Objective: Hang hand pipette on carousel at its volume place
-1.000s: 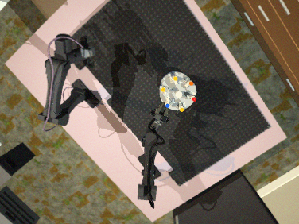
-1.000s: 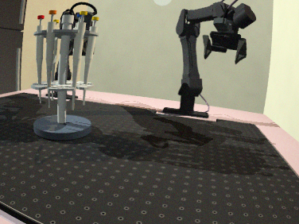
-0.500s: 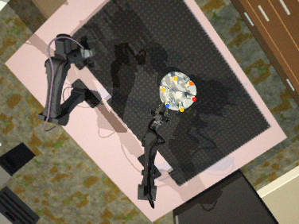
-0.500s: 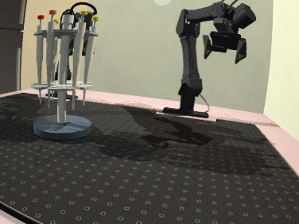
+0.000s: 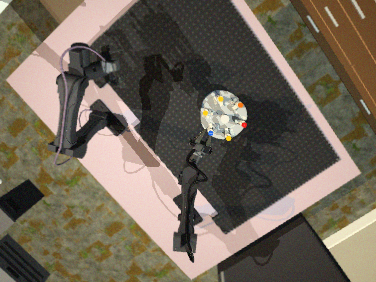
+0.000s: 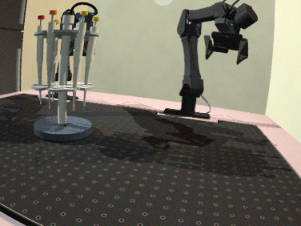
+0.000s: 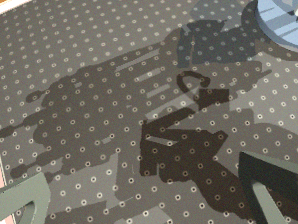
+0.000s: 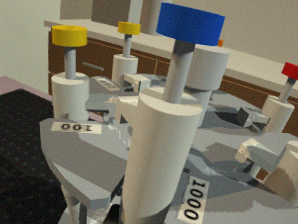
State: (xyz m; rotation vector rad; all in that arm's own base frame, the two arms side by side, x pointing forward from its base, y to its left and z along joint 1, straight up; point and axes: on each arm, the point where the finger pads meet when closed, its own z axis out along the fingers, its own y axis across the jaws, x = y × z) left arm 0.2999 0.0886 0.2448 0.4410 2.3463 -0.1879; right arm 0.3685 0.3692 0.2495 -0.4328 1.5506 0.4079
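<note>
Now: the pipette 10 mm ahead of my right hand, 10 mm to the left of it and 20 mm below it.
</note>
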